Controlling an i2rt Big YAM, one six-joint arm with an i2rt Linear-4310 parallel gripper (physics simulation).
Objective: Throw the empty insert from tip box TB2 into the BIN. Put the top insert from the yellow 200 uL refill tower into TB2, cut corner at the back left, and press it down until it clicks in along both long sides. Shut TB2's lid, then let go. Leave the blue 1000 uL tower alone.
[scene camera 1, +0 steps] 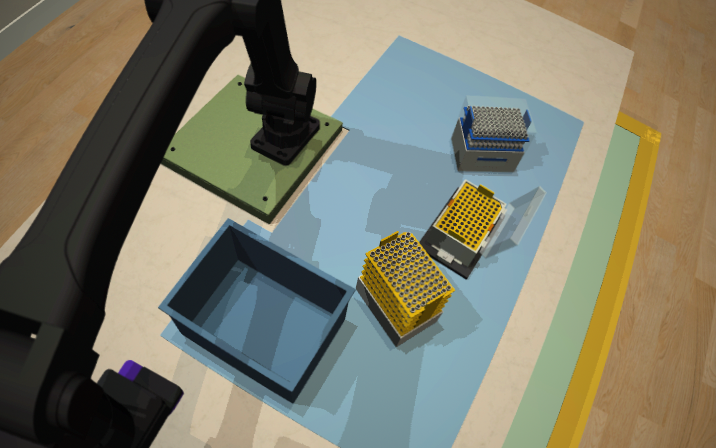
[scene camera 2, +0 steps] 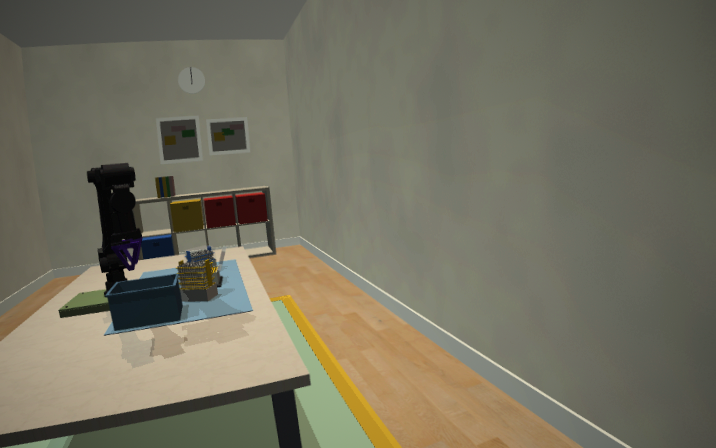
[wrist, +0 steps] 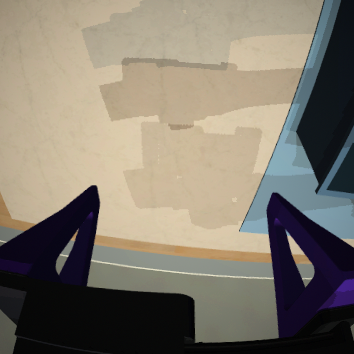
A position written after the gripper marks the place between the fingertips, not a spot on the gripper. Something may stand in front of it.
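A clear lid (scene camera 1: 513, 222) is in the scene with a yellow insert full of tips (scene camera 1: 409, 272), and the yellow insert full of tips is out of frame in the wrist view. There is also a blue bin (scene camera 1: 269, 314); scene camera 2 shows the blue bin (scene camera 2: 141, 302), and so does the wrist view, with the blue bin (wrist: 318, 130). The gripper (scene camera 2: 133, 267) is open and holds nothing, and the wrist view shows the gripper (wrist: 184, 197) as well.
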